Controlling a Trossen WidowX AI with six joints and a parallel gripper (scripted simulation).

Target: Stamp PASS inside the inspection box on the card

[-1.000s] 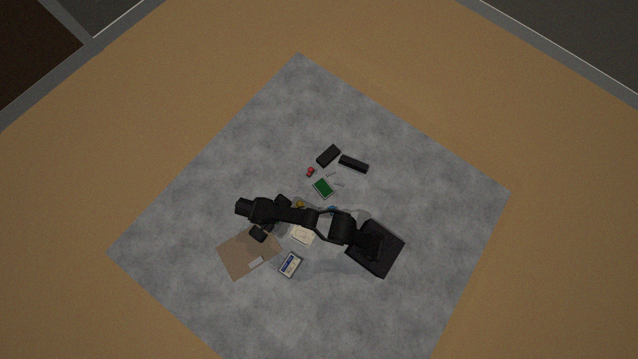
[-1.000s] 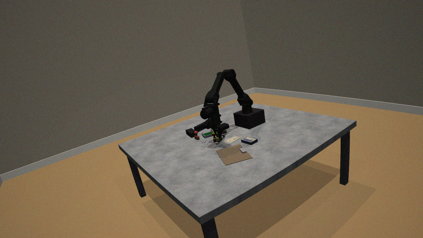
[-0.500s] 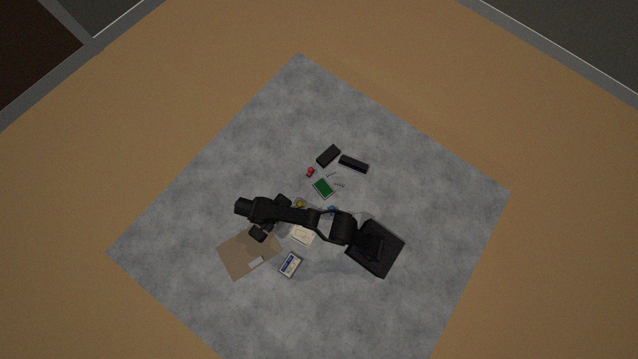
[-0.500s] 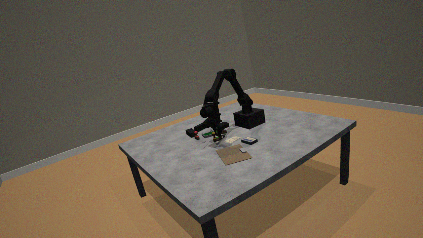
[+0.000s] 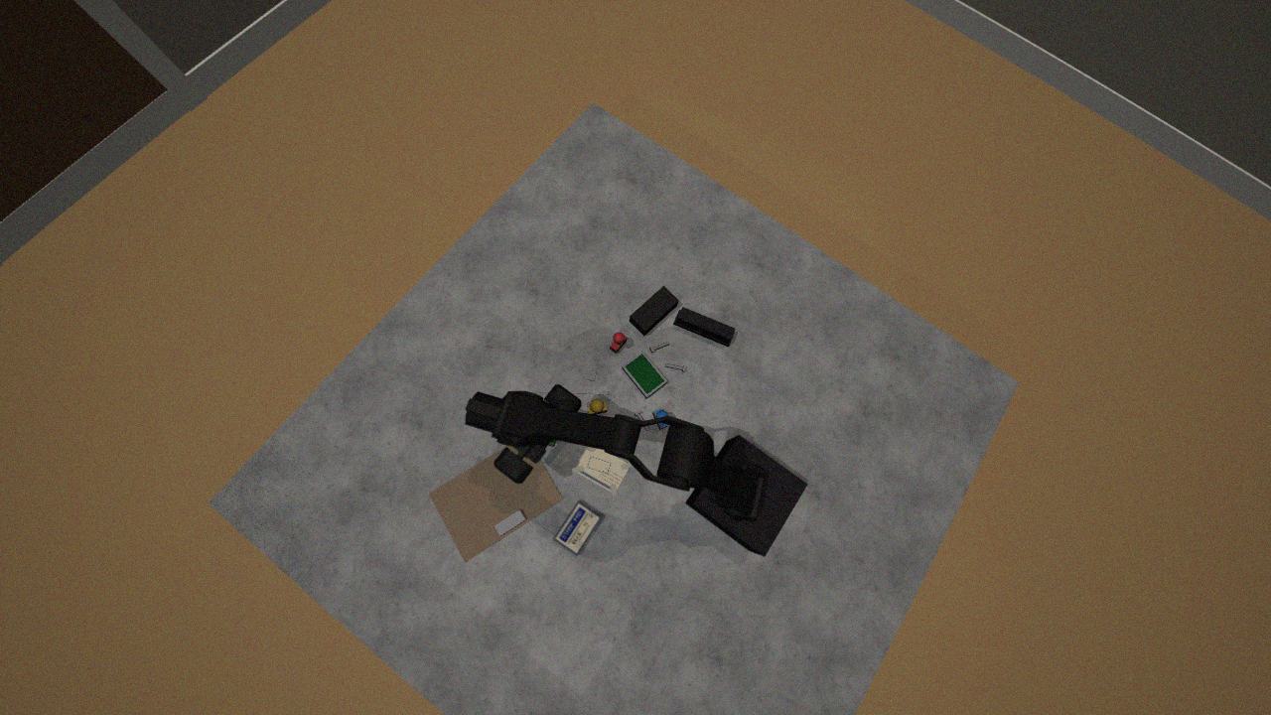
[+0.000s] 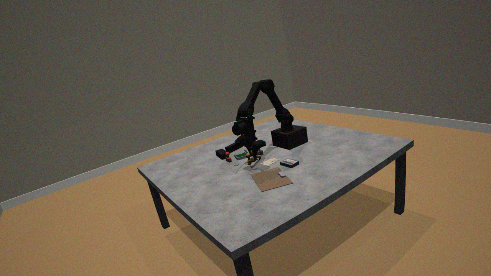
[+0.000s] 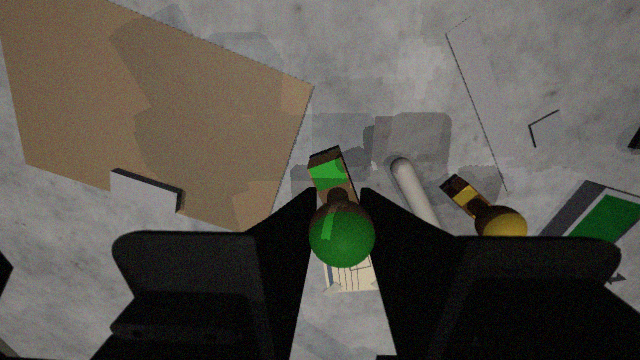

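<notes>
My gripper tip is now 250 mm to the left of the green ink pad, 80 mm above it and 50 mm past it. The rest, counted from my gripper tip: white marker: 110 mm to the right, 70 mm below, 70 mm behind; green-knobbed stamp: right at my gripper tip; yellow-knobbed stamp: 120 mm to the right, 60 mm below, 30 mm behind.
</notes>
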